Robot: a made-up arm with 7 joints. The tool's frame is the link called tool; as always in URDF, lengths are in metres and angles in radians. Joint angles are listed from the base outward. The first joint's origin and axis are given. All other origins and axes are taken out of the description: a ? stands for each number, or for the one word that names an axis. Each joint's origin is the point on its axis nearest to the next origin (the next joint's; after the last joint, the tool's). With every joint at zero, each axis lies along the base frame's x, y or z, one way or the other. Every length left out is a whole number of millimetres.
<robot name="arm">
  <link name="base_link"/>
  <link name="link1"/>
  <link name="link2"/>
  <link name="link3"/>
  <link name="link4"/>
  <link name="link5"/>
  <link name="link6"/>
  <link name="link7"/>
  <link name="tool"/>
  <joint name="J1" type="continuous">
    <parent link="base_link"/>
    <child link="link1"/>
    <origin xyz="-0.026 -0.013 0.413" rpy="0 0 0"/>
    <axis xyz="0 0 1"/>
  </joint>
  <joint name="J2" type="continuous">
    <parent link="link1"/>
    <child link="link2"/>
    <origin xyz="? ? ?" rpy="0 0 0"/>
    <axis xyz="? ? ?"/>
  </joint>
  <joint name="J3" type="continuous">
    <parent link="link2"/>
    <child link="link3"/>
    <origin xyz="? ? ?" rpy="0 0 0"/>
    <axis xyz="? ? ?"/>
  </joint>
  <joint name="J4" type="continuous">
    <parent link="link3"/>
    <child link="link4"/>
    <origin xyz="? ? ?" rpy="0 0 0"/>
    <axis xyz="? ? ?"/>
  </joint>
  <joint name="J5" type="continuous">
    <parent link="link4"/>
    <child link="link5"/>
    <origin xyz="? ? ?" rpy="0 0 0"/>
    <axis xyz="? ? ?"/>
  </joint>
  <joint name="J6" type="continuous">
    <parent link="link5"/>
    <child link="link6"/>
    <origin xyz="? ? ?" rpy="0 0 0"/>
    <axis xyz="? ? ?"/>
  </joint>
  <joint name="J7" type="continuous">
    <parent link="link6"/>
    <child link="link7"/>
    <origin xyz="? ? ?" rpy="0 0 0"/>
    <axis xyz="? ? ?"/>
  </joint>
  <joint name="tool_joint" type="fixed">
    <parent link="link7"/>
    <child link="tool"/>
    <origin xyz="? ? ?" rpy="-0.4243 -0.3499 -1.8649"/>
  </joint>
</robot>
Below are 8 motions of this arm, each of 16 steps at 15 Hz.
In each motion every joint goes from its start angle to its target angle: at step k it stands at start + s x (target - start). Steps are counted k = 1, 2, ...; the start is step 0. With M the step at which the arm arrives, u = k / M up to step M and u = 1 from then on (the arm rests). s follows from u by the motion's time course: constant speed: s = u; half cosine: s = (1 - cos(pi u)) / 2; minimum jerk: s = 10 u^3 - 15 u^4 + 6 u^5.
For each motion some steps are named. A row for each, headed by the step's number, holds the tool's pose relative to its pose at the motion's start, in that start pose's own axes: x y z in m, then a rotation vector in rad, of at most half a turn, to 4 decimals.
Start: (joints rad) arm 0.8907 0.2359 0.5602 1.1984 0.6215 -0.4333 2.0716
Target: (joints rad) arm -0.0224 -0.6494 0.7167 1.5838 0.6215 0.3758 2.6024
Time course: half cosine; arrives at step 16
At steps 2, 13, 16:
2: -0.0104 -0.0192 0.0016 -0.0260 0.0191 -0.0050
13: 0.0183 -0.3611 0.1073 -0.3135 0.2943 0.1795
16: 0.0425 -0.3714 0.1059 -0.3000 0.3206 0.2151

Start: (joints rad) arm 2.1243 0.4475 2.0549 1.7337 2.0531 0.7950 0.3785
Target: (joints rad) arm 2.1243 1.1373 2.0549 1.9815 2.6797 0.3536 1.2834
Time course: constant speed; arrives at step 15
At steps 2, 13, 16:
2: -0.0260 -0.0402 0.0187 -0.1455 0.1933 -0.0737
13: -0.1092 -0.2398 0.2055 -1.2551 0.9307 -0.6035
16: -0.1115 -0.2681 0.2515 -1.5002 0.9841 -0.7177

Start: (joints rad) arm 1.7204 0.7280 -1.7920 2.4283 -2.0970 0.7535 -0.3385
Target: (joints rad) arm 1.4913 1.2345 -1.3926 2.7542 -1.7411 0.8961 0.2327
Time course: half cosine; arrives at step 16
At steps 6, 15, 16:
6: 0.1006 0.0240 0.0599 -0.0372 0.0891 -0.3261
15: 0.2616 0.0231 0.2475 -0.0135 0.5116 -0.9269
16: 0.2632 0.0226 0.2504 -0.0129 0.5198 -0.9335

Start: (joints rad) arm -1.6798 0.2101 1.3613 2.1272 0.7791 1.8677 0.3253
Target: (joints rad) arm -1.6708 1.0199 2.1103 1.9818 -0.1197 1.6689 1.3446
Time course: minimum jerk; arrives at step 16
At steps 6, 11, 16:
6: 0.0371 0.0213 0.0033 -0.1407 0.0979 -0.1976
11: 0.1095 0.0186 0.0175 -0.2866 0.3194 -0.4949
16: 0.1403 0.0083 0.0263 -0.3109 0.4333 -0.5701

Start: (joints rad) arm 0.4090 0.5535 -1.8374 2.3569 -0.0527 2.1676 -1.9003
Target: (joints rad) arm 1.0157 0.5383 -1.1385 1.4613 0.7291 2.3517 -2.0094
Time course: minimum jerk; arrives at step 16
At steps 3, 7, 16:
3: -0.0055 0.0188 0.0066 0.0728 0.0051 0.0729
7: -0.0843 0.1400 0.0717 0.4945 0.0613 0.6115
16: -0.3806 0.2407 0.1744 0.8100 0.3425 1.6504

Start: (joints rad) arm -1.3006 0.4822 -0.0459 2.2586 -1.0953 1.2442 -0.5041
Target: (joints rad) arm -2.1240 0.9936 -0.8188 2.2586 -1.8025 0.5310 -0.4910
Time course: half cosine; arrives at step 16
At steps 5, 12, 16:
5: -0.0466 0.0080 -0.1609 -0.1731 -0.2924 0.0713
12: -0.1559 -0.2266 -0.5553 -0.4308 -0.8446 0.8278
16: -0.1751 -0.3244 -0.6121 -0.4426 -0.8551 1.0869

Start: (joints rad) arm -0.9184 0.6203 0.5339 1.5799 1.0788 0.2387 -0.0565
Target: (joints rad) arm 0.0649 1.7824 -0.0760 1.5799 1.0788 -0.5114 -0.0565
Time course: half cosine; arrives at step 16
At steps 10, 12, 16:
10: 0.3728 0.0526 -0.2934 0.3570 -0.7884 -0.1112
12: 0.4676 0.0573 -0.2967 0.5095 -0.9919 0.0196
16: 0.5394 0.0681 -0.2784 0.6570 -1.1566 0.1941

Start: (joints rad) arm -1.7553 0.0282 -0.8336 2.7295 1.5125 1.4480 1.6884
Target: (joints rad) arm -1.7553 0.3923 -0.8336 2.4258 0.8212 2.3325 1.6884
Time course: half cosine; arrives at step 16
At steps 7, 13, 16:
7: -0.0274 0.1408 -0.0017 0.3833 -0.1405 -0.4715
13: -0.0119 0.2963 0.0196 0.7695 -0.3369 -1.1871
16: -0.0059 0.3175 0.0243 0.8201 -0.3678 -1.3151

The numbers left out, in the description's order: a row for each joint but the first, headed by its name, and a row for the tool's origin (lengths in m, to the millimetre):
J2: xyz -0.019 -0.041 0, axis 0 1 0
J3: xyz 0.019 0 0.265, axis 0 0 1
J4: xyz 0.053 0.031 0, axis 0 -1 0
J5: xyz 0.047 0 -0.332, axis 0 0 -1
J6: xyz 0.015 0.017 0, axis 0 1 0
J7: xyz 0.034 0 -0.074, axis 0 0 -1
tool: xyz 0.012 -0.014 0

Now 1 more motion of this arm.
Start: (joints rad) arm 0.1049 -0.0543 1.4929 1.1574 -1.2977 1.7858 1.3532
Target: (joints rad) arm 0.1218 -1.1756 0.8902 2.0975 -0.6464 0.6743 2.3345
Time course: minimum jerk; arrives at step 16
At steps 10, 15, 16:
10: 0.2286 0.1004 0.2228 -0.3670 1.5223 -1.0042
15: 0.3907 -0.0106 0.3045 -0.3412 2.3511 -0.8734
16: 0.3920 -0.0120 0.3050 -0.3406 2.3578 -0.8701

